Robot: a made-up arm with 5 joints.
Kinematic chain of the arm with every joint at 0, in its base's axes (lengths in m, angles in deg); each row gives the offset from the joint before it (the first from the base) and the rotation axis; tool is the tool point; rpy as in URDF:
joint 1: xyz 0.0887 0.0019 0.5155 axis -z
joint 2: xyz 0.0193 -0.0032 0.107 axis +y
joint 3: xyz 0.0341 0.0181 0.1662 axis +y
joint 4: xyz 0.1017 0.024 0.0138 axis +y
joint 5: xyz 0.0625 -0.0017 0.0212 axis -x
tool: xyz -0.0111 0.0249 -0.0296 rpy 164.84 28.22 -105
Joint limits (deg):
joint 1: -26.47..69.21
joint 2: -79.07..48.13
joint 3: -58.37..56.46
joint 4: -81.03..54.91
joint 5: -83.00..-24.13
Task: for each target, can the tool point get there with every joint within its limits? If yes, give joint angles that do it. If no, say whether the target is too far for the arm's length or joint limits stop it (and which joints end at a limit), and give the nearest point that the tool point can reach.
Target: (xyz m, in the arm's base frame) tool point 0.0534 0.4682 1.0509
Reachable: no: too far | nearest point 0.0706 0.2408 0.8506 | short by 0.303 m
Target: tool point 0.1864 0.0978 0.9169
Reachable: yes | joints -11.14 -1.32 -37.51 -42.04 -39.29
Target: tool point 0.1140 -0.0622 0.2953
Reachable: no: joint limits stop it (at a limit: joint 1, joint 2, joint 3, joint 5) | nearest point 0.2021 -0.1006 0.5419 | short by 0.265 m
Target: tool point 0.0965 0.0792 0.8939
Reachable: yes | joints -10.60 -44.15 7.34 -1.73 -64.92
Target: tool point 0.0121 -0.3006 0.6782
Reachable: no: joint limits stop it (at a limit: joint 1, joint 5) | nearest point 0.2445 -0.2124 0.6782 | short by 0.249 m
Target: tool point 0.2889 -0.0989 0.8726
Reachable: yes | joints 46.48 11.68 -49.58 41.46 -54.31
